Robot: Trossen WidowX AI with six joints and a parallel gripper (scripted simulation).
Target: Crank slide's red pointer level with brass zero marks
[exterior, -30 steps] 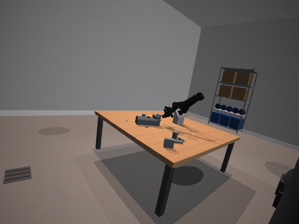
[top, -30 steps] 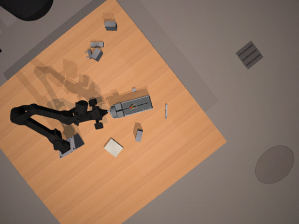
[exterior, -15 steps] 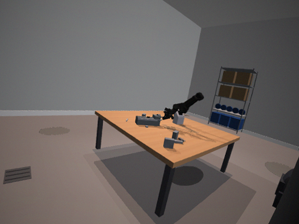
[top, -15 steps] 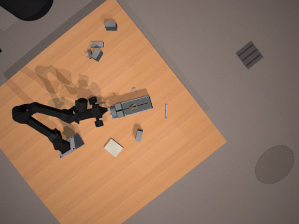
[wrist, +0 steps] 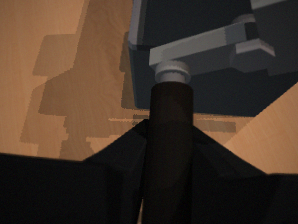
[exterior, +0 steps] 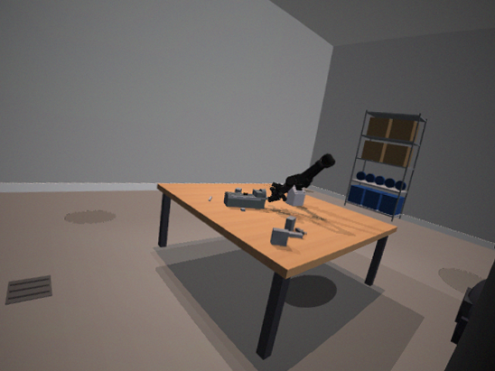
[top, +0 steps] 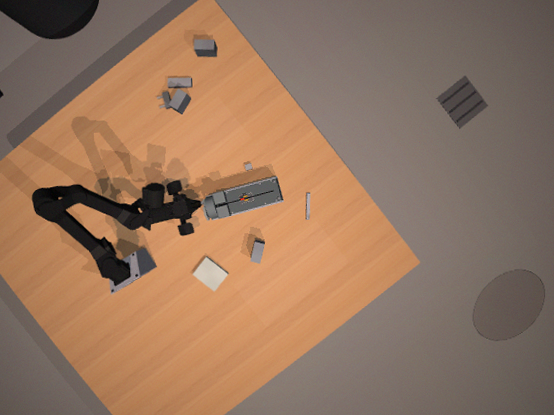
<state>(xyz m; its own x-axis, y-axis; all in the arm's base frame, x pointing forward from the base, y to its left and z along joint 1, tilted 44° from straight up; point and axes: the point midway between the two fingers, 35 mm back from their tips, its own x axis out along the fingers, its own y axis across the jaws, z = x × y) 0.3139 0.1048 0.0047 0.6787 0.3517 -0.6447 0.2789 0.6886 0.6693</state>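
Right now the red pointer is 140 mm ahead of my gripper tip, 70 mm to the right of it and 30 mm above it. Also, from my gripper tip: white square plate: 110 mm behind, 240 mm to the right, 40 mm below; then small grey cube: 220 mm ahead, 30 mm to the left, 40 mm below; then dark crank handle: 20 mm behind, 30 mm above.
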